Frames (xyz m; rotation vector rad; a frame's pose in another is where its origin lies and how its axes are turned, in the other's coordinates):
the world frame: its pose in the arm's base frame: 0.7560 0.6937 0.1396 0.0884 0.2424 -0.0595
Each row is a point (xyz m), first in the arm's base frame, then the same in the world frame.
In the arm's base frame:
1: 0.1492 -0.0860 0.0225
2: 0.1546 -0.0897 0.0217
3: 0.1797 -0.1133 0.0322
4: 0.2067 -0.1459 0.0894
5: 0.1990 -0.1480 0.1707
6: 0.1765 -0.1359 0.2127
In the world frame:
1: -0.5221 -0.8268 -0.1833
2: -0.5165 -0.8302 -0.1824
3: -0.4936 -0.8511 -0.1641
4: -0.4797 -0.8770 -0.0993
5: -0.5068 -0.8731 -0.0223
6: -0.5393 -0.8593 0.0118

